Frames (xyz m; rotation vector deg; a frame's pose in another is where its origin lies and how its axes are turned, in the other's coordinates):
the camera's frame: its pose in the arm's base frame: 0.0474 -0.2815 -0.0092 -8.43 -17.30 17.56
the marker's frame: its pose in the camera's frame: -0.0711 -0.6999 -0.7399 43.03 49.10 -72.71
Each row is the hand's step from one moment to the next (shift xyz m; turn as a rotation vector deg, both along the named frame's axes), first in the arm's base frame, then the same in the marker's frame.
Working: the arm's base frame: its pose in the marker's frame: -1.1523 0.2768 -0.4349 -36.96 -34.29 51.97

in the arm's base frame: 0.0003 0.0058 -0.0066 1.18 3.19 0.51
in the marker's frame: 0.0018 0.0013 -0.0085 -1.43 2.60 -1.74
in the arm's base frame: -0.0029 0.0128 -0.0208 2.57 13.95 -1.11
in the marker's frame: 0.0067 -0.0018 -0.0236 -5.16 8.31 -10.33
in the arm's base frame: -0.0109 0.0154 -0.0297 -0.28 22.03 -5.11
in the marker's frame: 0.0078 -0.0096 -0.0329 -7.88 8.59 -19.38
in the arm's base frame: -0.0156 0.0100 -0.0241 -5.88 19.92 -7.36
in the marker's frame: 0.0043 -0.0147 -0.0262 -7.91 2.29 -20.44
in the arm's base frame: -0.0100 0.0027 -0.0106 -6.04 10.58 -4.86
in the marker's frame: 0.0013 -0.0099 -0.0109 -4.94 -1.51 -12.06
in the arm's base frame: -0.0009 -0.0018 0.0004 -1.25 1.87 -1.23
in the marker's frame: 0.0002 -0.0015 0.0014 -0.70 -0.51 -2.41
